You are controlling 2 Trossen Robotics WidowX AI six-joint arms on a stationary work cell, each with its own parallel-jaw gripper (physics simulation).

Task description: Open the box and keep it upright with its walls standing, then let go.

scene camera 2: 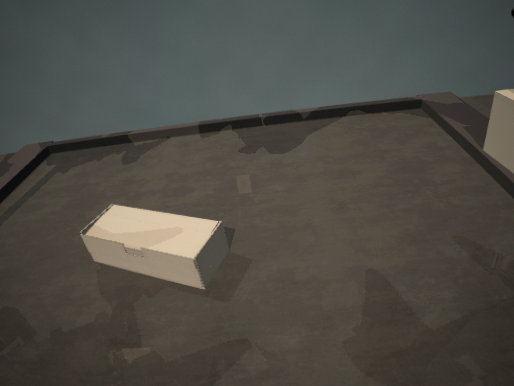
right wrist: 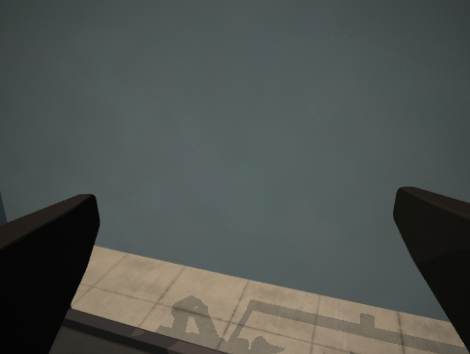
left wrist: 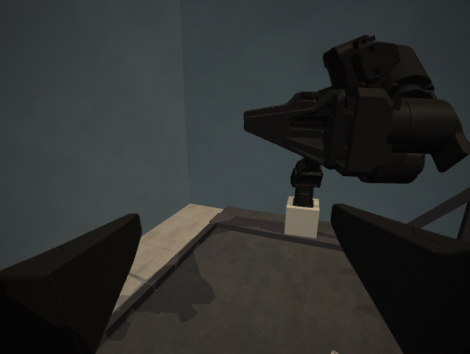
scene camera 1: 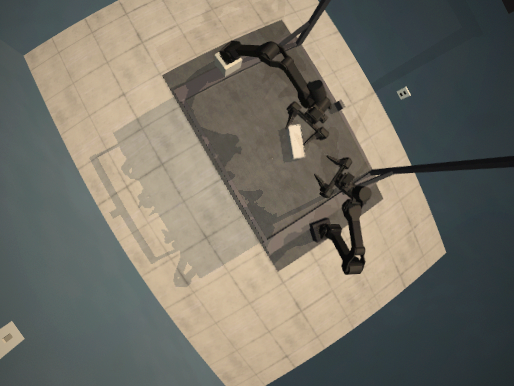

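A white oblong box (scene camera 1: 296, 141) (scene camera 2: 150, 245) stands on the dark table, its lid lying flat across the top and a small tab showing at the front edge in scene camera 2. A small white corner shows at the bottom of the left wrist view. My right gripper (scene camera 1: 296, 136) (right wrist: 248, 205) is open and empty; from above, its fingertips appear around one end of the box, and the left wrist view shows it raised well above the table. My left gripper (scene camera 1: 323, 167) (left wrist: 237, 218) is open and empty, beyond the box's lower end in scene camera 1, pointing across the table.
The dark table (scene camera 1: 240, 125) (scene camera 2: 310, 210) has a raised rim (scene camera 2: 280, 118) (left wrist: 155, 286). A white block (scene camera 1: 229, 65) (scene camera 2: 502, 130) (left wrist: 302, 222) stands at the base of the right arm. Dark frame bars (scene camera 1: 445, 166) reach in from the right and top in scene camera 1.
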